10 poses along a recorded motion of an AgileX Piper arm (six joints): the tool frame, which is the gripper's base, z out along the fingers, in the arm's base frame.
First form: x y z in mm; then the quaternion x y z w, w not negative.
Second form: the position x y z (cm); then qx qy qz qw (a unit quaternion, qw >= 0). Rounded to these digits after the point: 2 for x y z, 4 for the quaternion.
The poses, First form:
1: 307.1 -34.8 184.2 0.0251 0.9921 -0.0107 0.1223
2: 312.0 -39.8 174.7 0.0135 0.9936 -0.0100 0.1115
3: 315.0 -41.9 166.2 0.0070 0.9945 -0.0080 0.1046
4: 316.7 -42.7 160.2 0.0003 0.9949 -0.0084 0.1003
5: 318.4 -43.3 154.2 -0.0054 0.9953 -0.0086 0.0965
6: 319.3 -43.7 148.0 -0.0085 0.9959 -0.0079 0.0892
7: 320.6 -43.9 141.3 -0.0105 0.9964 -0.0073 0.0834
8: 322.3 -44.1 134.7 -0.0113 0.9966 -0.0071 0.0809
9: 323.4 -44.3 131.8 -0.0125 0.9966 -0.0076 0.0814
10: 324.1 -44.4 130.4 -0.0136 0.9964 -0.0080 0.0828
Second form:
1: 30.71 -3.48 18.42 0.0251 0.9921 -0.0107 0.1223
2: 31.20 -3.98 17.47 0.0135 0.9936 -0.0100 0.1115
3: 31.50 -4.19 16.62 0.0070 0.9945 -0.0080 0.1046
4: 31.67 -4.27 16.02 0.0003 0.9949 -0.0084 0.1003
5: 31.84 -4.33 15.42 -0.0054 0.9953 -0.0086 0.0965
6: 31.93 -4.37 14.80 -0.0085 0.9959 -0.0079 0.0892
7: 32.06 -4.39 14.13 -0.0105 0.9964 -0.0073 0.0834
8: 32.23 -4.41 13.47 -0.0113 0.9966 -0.0071 0.0809
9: 32.34 -4.43 13.18 -0.0125 0.9966 -0.0076 0.0814
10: 32.41 -4.44 13.04 -0.0136 0.9964 -0.0080 0.0828
